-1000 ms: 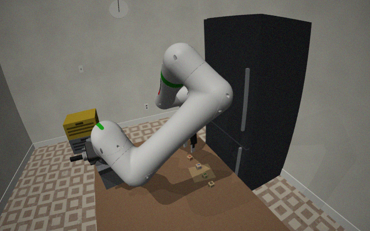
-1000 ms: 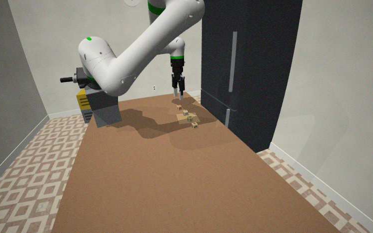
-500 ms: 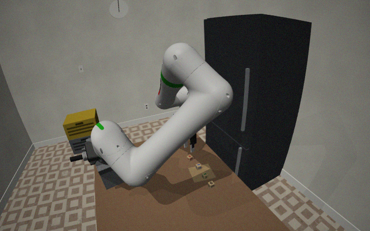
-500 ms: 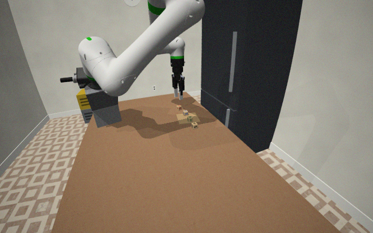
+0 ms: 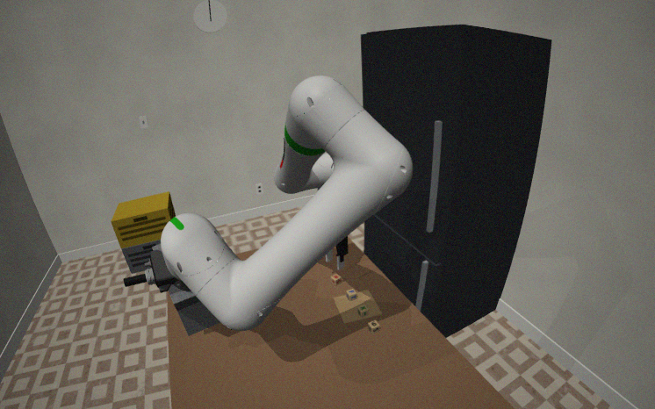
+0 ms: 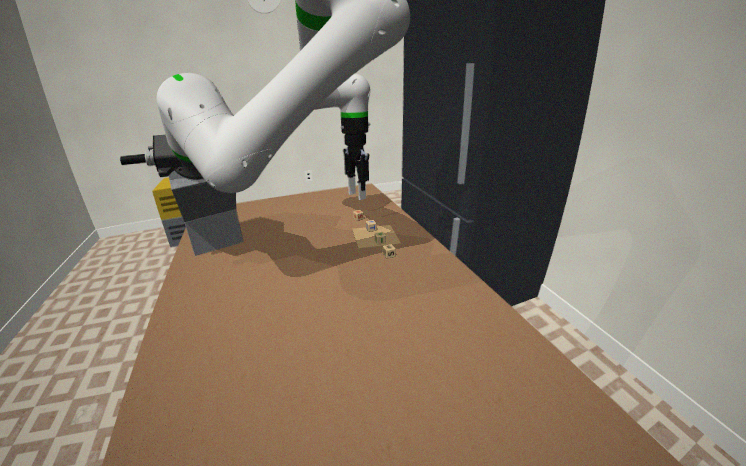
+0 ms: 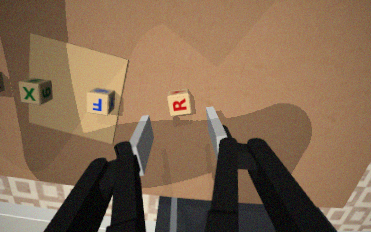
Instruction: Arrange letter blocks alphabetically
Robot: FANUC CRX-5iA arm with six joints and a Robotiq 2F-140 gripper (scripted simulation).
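Now: hand 110 mm above the R block. Round my hand: F block: 110 mm to the right, 100 mm below; then tan mat: 160 mm to the right, 120 mm below, 10 mm behind; then X block: 210 mm to the right, 100 mm below, 20 mm behind.
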